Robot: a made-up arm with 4 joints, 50 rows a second.
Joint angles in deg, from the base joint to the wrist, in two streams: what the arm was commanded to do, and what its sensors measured. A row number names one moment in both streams.
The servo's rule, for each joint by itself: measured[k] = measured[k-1] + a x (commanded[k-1-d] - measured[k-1]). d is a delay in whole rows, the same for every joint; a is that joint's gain. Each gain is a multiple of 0.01, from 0.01 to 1. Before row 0 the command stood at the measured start. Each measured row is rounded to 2 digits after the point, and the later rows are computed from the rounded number. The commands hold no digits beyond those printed.
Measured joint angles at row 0:
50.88, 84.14, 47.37, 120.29
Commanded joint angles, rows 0 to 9:
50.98, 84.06, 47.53, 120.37
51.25, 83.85, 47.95, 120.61
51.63, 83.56, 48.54, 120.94
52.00, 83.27, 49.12, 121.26
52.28, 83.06, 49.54, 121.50
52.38, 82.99, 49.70, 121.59
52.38, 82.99, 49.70, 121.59
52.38, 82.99, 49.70, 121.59
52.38, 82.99, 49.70, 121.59
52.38, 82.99, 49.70, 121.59
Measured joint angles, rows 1 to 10:
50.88, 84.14, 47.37, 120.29
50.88, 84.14, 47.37, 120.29
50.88, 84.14, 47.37, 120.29
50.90, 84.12, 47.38, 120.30
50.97, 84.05, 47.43, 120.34
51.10, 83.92, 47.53, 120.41
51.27, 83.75, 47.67, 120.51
51.46, 83.57, 47.84, 120.63
51.63, 83.42, 48.01, 120.75
51.77, 83.31, 48.16, 120.85
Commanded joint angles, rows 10 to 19:
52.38, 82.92, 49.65, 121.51
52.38, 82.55, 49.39, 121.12
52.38, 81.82, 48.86, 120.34
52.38, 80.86, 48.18, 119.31
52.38, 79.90, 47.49, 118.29
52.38, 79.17, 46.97, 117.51
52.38, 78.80, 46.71, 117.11
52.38, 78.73, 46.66, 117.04
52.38, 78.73, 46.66, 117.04
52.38, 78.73, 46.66, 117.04
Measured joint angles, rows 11 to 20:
51.89, 83.23, 48.30, 120.94
51.98, 83.17, 48.43, 121.02
52.06, 83.12, 48.54, 121.09
52.12, 83.07, 48.64, 121.14
52.17, 82.93, 48.71, 121.14
52.21, 82.64, 48.72, 121.04
52.24, 82.18, 48.67, 120.83
52.27, 81.59, 48.56, 120.53
52.29, 80.96, 48.42, 120.17
52.31, 80.40, 48.27, 119.80

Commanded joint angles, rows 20 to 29:
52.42, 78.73, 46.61, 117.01
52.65, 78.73, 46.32, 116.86
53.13, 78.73, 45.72, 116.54
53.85, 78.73, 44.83, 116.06
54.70, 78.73, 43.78, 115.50
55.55, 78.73, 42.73, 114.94
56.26, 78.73, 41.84, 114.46
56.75, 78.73, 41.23, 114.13
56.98, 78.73, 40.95, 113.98
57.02, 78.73, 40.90, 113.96
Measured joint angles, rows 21 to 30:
52.32, 79.97, 48.13, 119.47
52.33, 79.65, 48.00, 119.18
52.34, 79.41, 47.88, 118.92
52.36, 79.23, 47.77, 118.69
52.42, 79.10, 47.64, 118.47
52.55, 79.00, 47.47, 118.24
52.80, 78.93, 47.23, 117.98
53.16, 78.88, 46.92, 117.68
53.61, 78.84, 46.54, 117.35
54.11, 78.81, 46.12, 117.00

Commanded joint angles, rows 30 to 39:
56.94, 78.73, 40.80, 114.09
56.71, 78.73, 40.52, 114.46
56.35, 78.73, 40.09, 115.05
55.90, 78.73, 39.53, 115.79
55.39, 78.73, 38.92, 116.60
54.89, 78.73, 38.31, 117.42
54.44, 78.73, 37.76, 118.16
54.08, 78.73, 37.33, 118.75
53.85, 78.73, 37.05, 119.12
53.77, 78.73, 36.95, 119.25
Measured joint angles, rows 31 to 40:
54.61, 78.79, 45.68, 116.66
55.06, 78.77, 45.25, 116.34
55.43, 78.76, 44.86, 116.05
55.72, 78.75, 44.49, 115.81
55.91, 78.74, 44.13, 115.65
55.99, 78.74, 43.77, 115.58
55.97, 78.74, 43.39, 115.61
55.86, 78.74, 42.99, 115.73
55.68, 78.74, 42.57, 115.93
55.44, 78.74, 42.14, 116.20

